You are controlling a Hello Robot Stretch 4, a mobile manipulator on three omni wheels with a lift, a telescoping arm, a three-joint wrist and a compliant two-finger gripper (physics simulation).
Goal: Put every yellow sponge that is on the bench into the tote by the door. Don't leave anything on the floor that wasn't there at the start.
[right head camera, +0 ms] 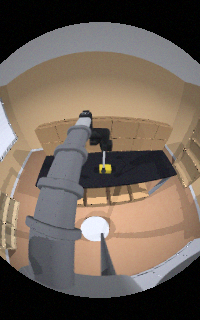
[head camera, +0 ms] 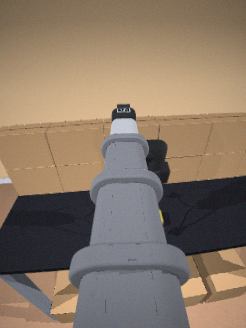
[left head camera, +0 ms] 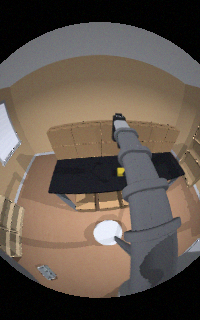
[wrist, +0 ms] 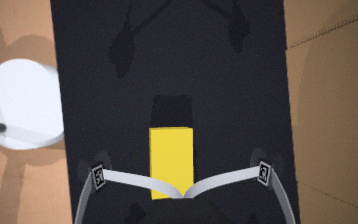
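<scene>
A yellow sponge (head camera: 161, 216) (left head camera: 120, 172) (right head camera: 105, 168) (wrist: 171, 155) lies on the black bench (head camera: 45, 225) (left head camera: 75, 175) (right head camera: 145, 167) (wrist: 225, 100), near the middle of its length. In the head camera view most of it is hidden behind the arm. My gripper (wrist: 180, 161) is above the bench with its fingers wide apart, one on each side of the sponge in the wrist view. Both fingertips stand clear of the sponge's sides and hold nothing. The near end of the sponge is partly covered by the gripper's white finger strips. I cannot make out the tote by the door in these views.
A white round object (left head camera: 108, 232) (right head camera: 95, 228) (wrist: 30, 105) stands on the floor in front of the bench. A small grey item (left head camera: 46, 272) lies on the floor at lower left. Wooden panels (head camera: 30, 150) rise behind the bench. Wooden shelves stand at both sides of the room.
</scene>
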